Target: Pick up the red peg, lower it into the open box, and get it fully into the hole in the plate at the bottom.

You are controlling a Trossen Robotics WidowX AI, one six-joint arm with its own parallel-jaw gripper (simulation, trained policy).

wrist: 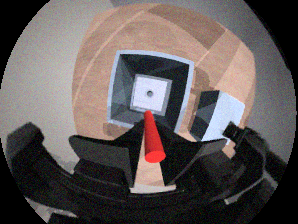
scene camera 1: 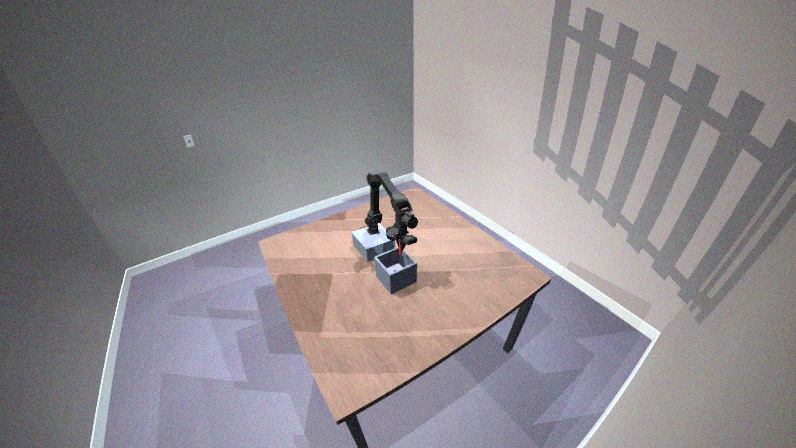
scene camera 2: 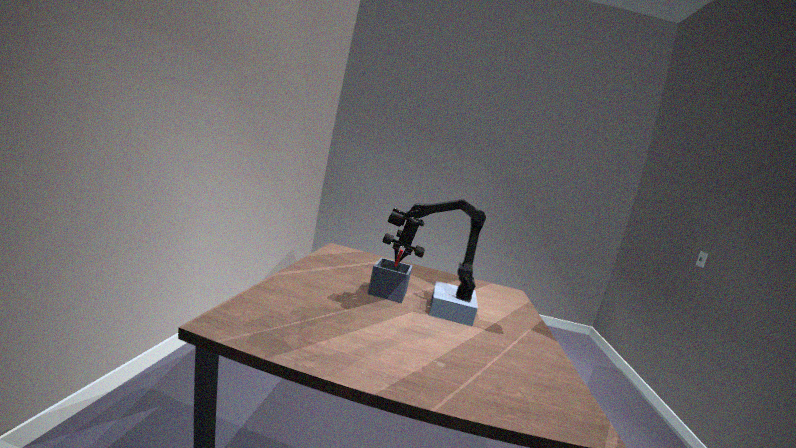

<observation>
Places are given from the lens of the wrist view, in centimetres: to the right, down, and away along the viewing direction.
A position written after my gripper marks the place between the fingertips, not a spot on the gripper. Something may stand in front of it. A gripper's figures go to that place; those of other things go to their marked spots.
my gripper (wrist: 148, 123): 0, 1, 10
red peg (wrist: 154, 152): 0, 2, 4
</observation>
